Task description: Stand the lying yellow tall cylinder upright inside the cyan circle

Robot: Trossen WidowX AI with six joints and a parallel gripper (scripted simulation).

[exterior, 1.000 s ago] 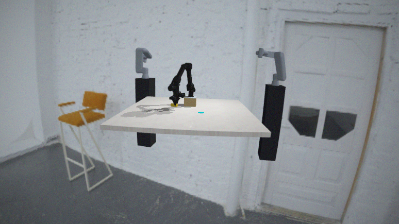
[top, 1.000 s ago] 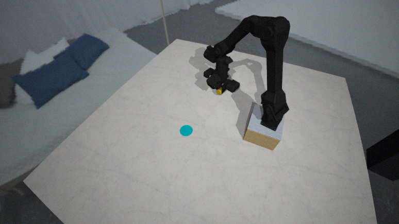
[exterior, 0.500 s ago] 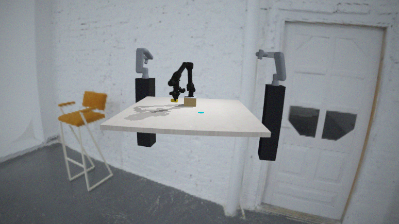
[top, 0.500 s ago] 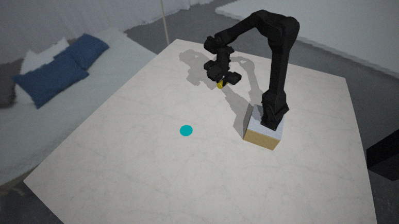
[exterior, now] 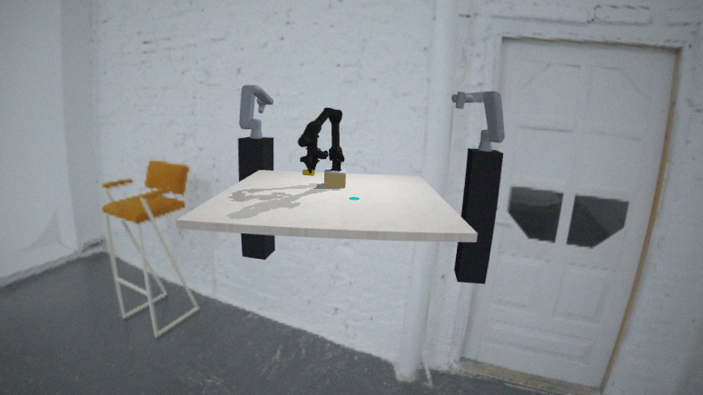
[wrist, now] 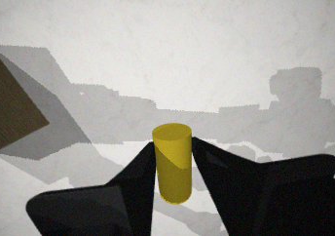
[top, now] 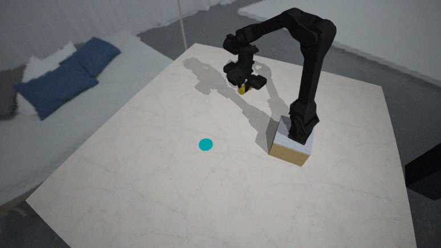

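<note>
Now: the cyan circle 2 cm ahead of my gripper tip, 26 cm to the left of it and 12 cm below it. From my gripper tip the other things lie so: yellow tall cylinder 2 cm to the right.
</note>
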